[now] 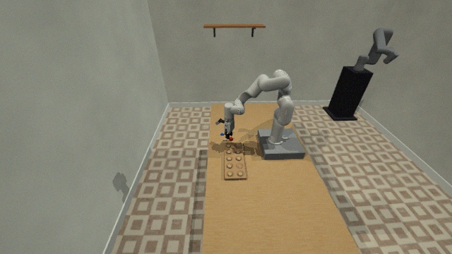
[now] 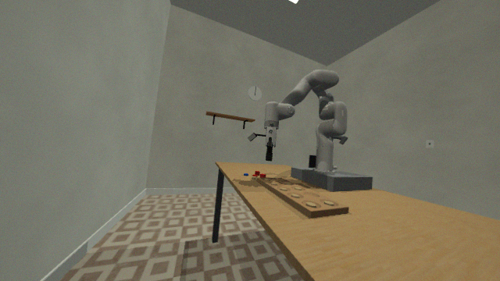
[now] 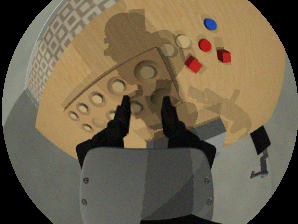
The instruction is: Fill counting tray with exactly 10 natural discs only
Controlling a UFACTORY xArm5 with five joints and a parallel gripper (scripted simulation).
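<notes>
The red disc is 140 mm to the right of my hand, 130 mm below it and 10 mm ahead of it. From my hand the other things lie so: wooden counting tray: 150 mm to the left, 130 mm below, 30 mm behind; blue disc: 180 mm to the right, 130 mm below, 50 mm ahead.
</notes>
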